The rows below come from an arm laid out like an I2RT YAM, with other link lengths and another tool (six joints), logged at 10 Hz.
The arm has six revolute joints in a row. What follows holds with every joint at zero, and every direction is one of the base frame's. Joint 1 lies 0.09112 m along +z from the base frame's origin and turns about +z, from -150.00 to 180.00 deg. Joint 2 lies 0.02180 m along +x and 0.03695 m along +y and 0.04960 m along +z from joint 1 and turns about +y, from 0.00 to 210.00 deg. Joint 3 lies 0.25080 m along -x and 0.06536 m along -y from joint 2 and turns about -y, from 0.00 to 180.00 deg. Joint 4 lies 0.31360 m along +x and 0.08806 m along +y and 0.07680 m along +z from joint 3 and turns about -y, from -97.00 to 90.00 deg. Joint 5 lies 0.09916 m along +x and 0.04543 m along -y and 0.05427 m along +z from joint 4 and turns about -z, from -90.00 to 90.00 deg. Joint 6 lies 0.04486 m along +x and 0.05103 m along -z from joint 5 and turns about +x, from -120.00 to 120.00 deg. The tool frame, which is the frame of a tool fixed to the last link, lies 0.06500 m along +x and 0.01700 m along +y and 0.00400 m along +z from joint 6; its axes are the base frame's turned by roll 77.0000, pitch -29.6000 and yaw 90.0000 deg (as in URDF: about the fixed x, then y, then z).
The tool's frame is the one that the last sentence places.
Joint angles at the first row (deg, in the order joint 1, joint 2, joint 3, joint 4, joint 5, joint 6):
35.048, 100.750, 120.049, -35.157, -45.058, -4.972
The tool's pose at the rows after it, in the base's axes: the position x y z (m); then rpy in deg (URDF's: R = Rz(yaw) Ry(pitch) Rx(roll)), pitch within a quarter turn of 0, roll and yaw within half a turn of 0:
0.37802 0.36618 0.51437 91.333 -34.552 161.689
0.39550 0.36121 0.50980 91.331 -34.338 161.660
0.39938 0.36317 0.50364 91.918 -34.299 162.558
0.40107 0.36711 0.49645 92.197 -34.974 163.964
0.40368 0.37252 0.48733 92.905 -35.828 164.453
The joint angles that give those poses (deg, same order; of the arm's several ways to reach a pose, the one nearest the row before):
32.534, 104.991, 123.897, -36.009, -46.108, -6.699
30.873, 107.852, 126.758, -36.556, -47.615, -7.639
30.698, 109.360, 128.026, -37.517, -48.839, -8.797
30.808, 110.323, 128.070, -37.408, -50.326, -9.038
31.092, 111.373, 128.028, -37.321, -50.981, -9.037

